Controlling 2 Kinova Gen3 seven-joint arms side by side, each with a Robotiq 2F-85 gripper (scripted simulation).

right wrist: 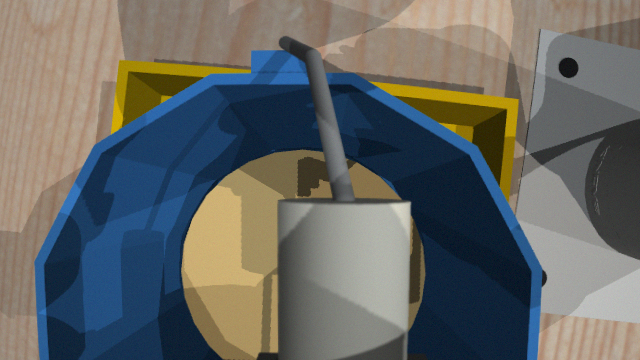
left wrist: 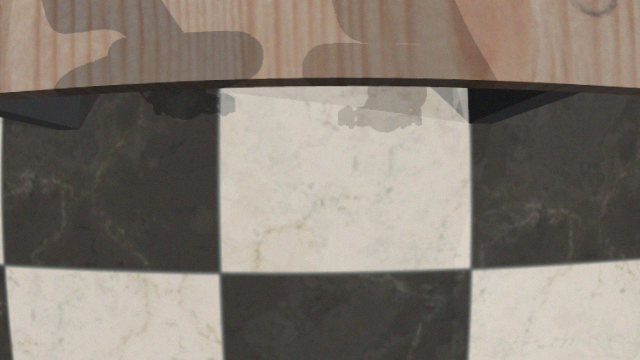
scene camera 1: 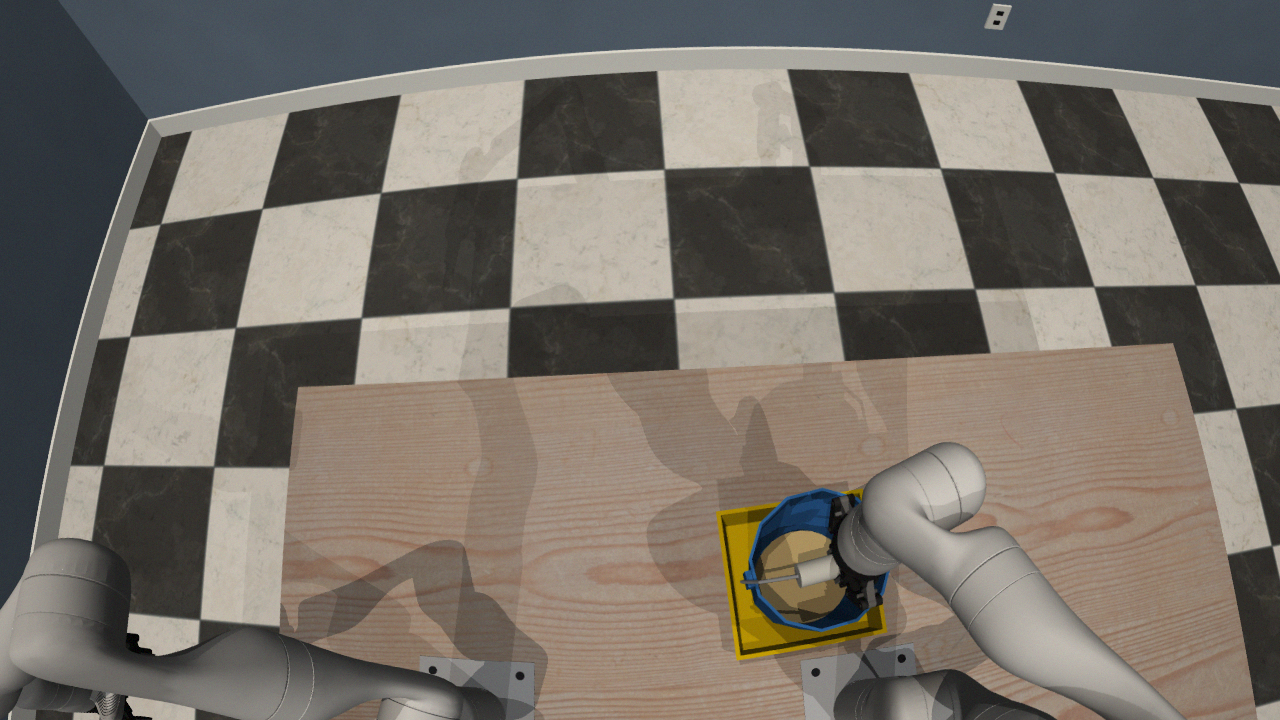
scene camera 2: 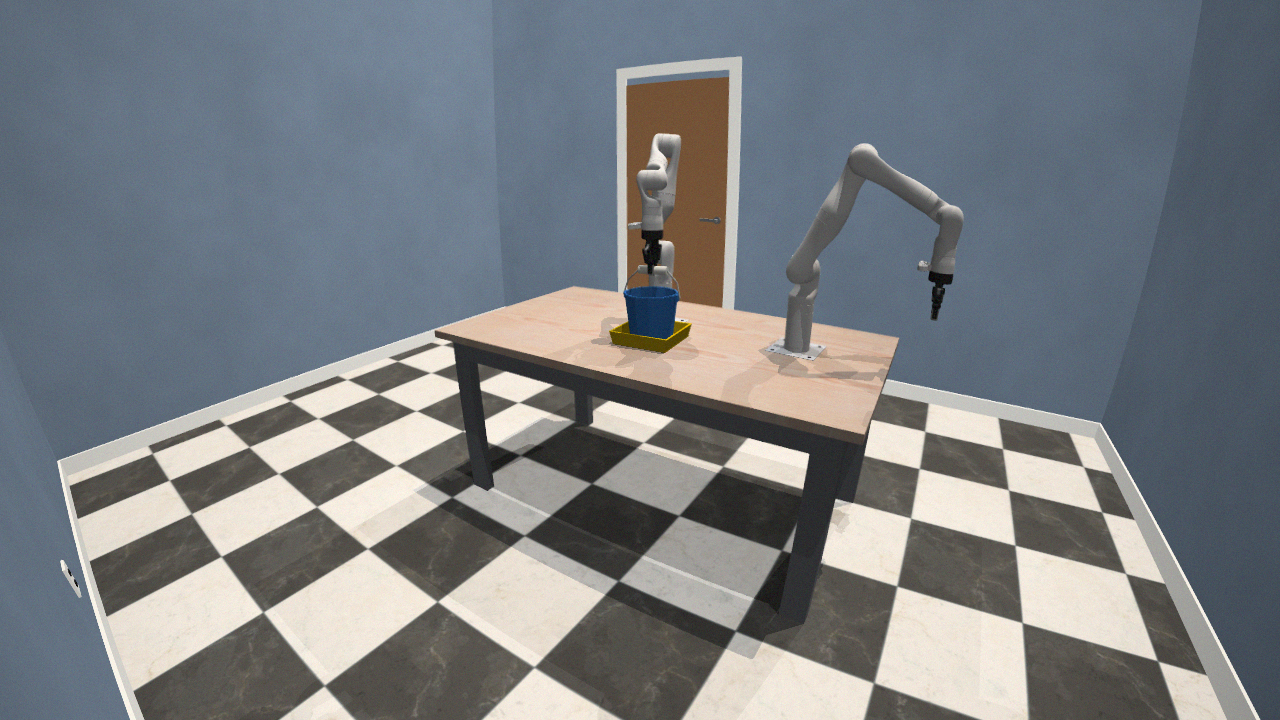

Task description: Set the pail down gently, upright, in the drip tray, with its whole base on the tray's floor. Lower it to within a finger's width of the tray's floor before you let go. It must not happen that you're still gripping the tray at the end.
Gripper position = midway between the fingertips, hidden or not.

I see my right gripper (scene camera 1: 838, 566), a blue pail (scene camera 2: 654, 317), a yellow drip tray (scene camera 1: 755, 635) and an arm base plate (right wrist: 569, 118).
The yellow drip tray shows as well in the right wrist view (right wrist: 489, 122) and in scene camera 2 (scene camera 2: 620, 335). The left wrist view misses the blue pail: it is out of frame. The left wrist view misses the yellow drip tray: it is out of frame.
